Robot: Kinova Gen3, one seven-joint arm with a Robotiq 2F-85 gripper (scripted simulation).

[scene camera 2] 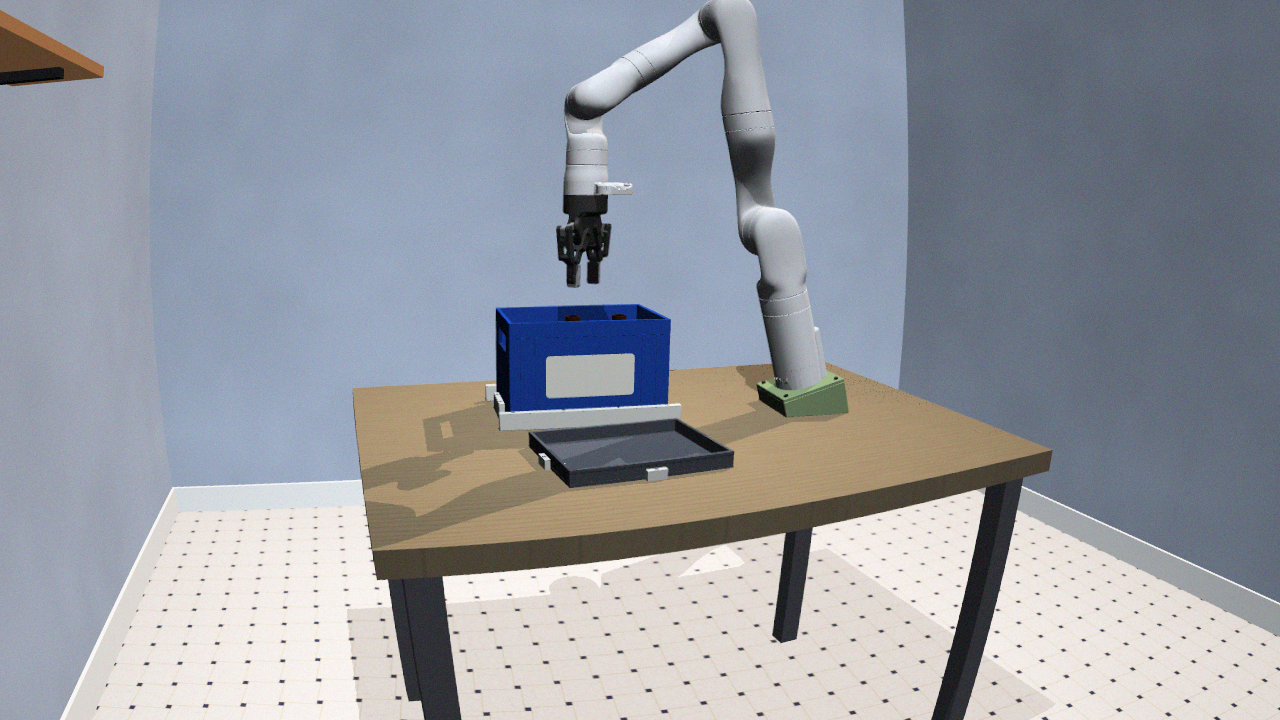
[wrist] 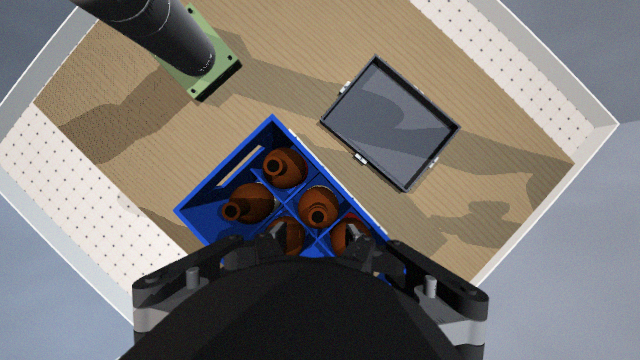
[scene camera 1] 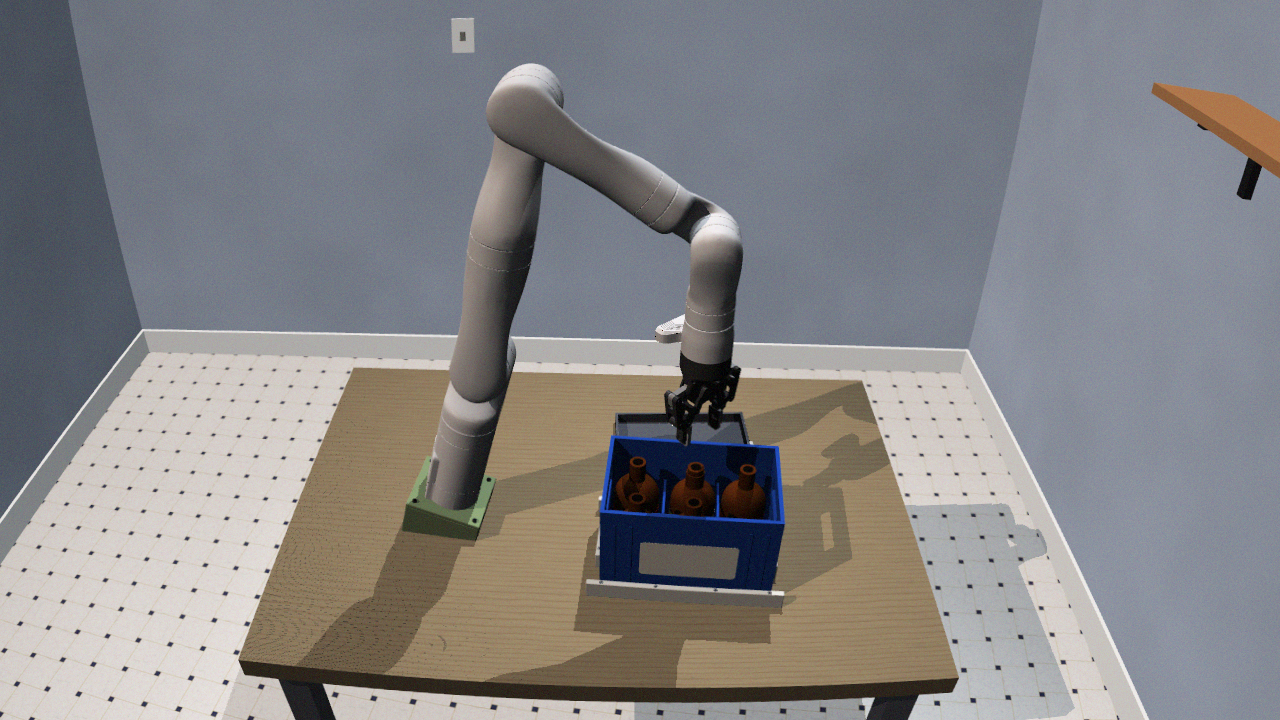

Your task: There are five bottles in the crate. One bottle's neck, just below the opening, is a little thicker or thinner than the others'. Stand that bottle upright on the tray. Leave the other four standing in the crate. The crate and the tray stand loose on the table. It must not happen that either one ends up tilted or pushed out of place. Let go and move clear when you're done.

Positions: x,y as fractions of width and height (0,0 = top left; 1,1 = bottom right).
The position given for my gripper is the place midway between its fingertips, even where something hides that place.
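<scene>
My gripper (wrist: 0.49,0.65) is here, and so is a bottle (scene camera 1: 0.58,0.69). I can see a blue crate (scene camera 2: 0.43,0.51) (wrist: 0.31,0.59), which appears in both scene camera 2 and the wrist view. The same views give me a dark grey tray (scene camera 2: 0.49,0.63) (wrist: 0.59,0.31).
</scene>
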